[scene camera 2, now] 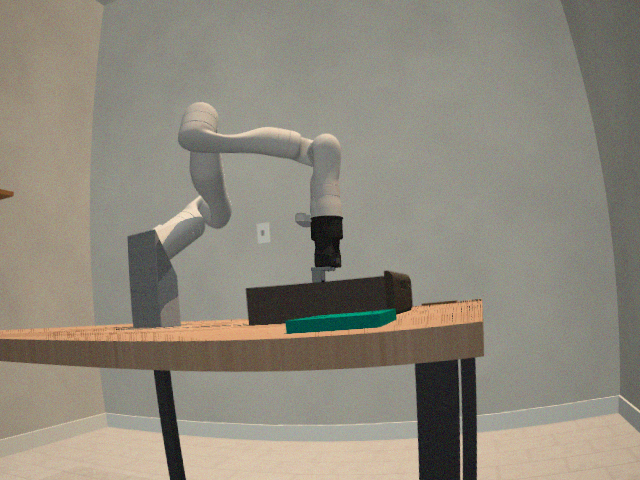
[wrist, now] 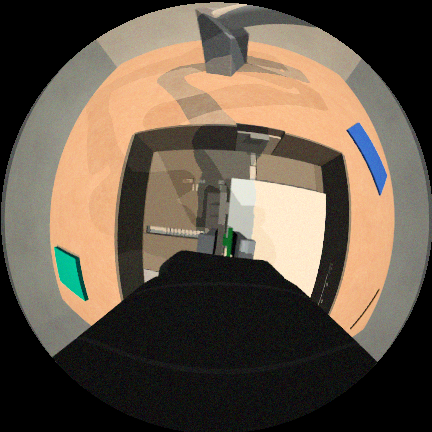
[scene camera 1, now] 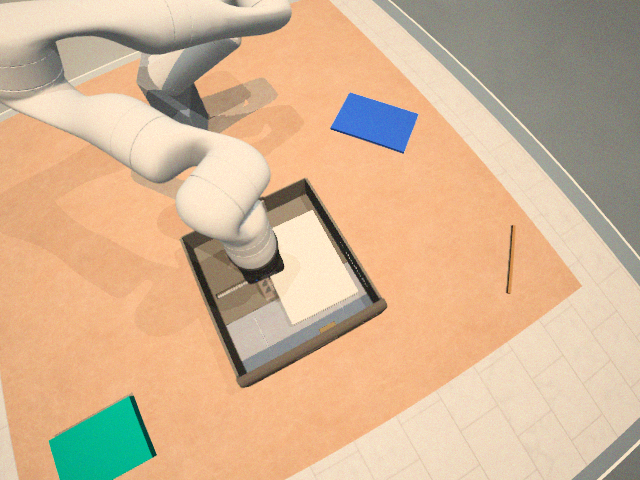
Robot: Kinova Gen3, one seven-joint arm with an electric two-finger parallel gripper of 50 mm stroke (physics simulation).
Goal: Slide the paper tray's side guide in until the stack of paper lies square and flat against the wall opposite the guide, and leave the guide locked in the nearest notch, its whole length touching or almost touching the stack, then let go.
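Where they show: gripper, fingertip midpoint: (wrist: 223, 239); arm's base at its link origin: (scene camera 2: 150, 253) (scene camera 1: 165, 78).
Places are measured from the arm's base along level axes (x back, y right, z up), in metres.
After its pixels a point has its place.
The dark tray (scene camera 1: 289, 359) @(x -0.659, y -0.027, z -0.112 m) (scene camera 2: 289, 304) @(x -0.441, y 0.085, z -0.159 m) (wrist: 131, 210) @(x -0.446, y 0.082, z -0.147 m) stands on the table. The cream paper stack (scene camera 1: 315, 263) @(x -0.498, y -0.149, z -0.161 m) (wrist: 290, 225) @(x -0.436, y -0.135, z -0.161 m) lies flat along the wall opposite the guide; in scene camera 1 a narrow pale strip shows between stack and wall toward the front, and I cannot tell whether they touch there. The grey side guide (wrist: 223, 205) @(x -0.427, y -0.042, z -0.122 m) stands upright along the stack's near edge, looking very close to it. My gripper (scene camera 2: 319, 279) (wrist: 223, 239) @(x -0.463, y -0.047, z -0.142 m) is down in the tray, shut on the guide's latch part, with green showing between the fingers. The notch engagement is hidden.
A light toothed rail (scene camera 1: 231, 289) @(x -0.466, y 0.040, z -0.195 m) (wrist: 175, 231) @(x -0.468, y 0.026, z -0.192 m) runs across the tray floor. A blue slab (scene camera 1: 374, 122) @(x -0.186, y -0.467, z -0.193 m) (wrist: 369, 157) @(x -0.204, y -0.447, z -0.193 m) lies behind the tray's far side, a green slab (scene camera 1: 103, 439) @(x -0.655, y 0.389, z -0.183 m) (scene camera 2: 341, 321) @(x -0.693, y 0.502, z -0.189 m) (wrist: 71, 272) @(x -0.650, y 0.351, z -0.183 m) on the other side, and a thin brown stick (scene camera 1: 510, 259) @(x -0.673, y -0.569, z -0.196 m) to the right.
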